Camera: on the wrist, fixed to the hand. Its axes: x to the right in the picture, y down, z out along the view.
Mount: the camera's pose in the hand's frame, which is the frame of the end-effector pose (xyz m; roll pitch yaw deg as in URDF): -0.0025 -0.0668 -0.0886 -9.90 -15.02 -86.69
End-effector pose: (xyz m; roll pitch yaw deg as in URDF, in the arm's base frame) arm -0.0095 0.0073 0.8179 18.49 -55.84 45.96
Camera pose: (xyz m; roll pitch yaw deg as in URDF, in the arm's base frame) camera 0.0754 0.0444 0.7568 46.87 -0.71 -39.40
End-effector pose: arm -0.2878 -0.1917 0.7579 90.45 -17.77 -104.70
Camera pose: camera -0.2061 -0.2315 0.6942 46.99 64.57 -140.56
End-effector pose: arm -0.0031 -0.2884 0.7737 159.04 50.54 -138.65
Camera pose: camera 0.0261 -0.3880 0.8130 -133.47 24.59 -21.30
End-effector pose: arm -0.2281 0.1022 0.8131 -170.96 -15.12 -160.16
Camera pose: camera -0.1841 0.0627 0.9071 155.47 4.95 -74.83
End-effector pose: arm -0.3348 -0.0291 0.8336 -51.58 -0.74 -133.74
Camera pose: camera -0.4132 0.0494 0.8308 -14.55 -66.51 142.59
